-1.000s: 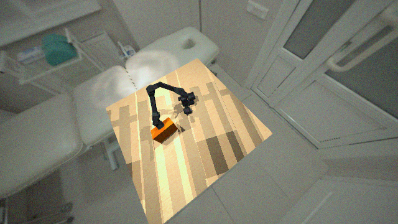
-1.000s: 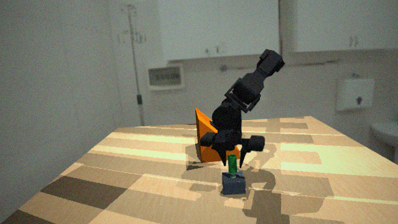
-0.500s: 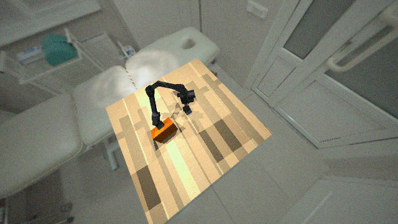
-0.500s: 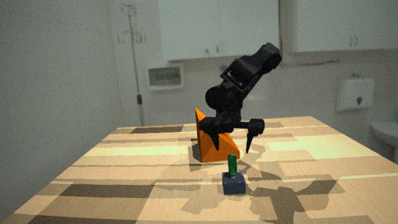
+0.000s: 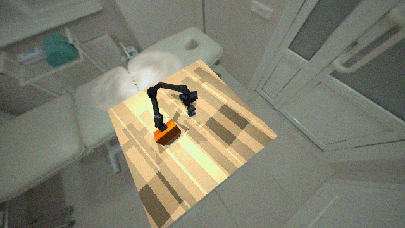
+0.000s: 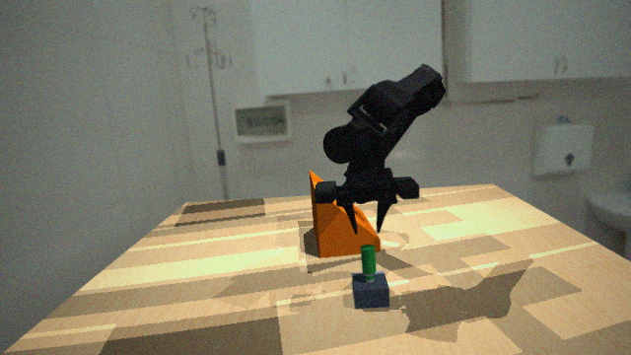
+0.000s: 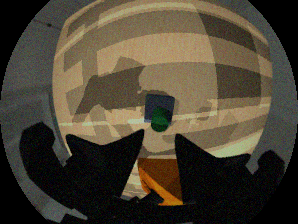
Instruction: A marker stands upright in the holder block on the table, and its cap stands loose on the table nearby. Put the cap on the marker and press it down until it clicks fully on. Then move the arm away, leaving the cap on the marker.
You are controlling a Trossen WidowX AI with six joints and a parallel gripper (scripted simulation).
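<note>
The green cap is 6 cm below my gripper tip. From my gripper tip the other things lie so: grey-blue holder block (12 cm below).
</note>
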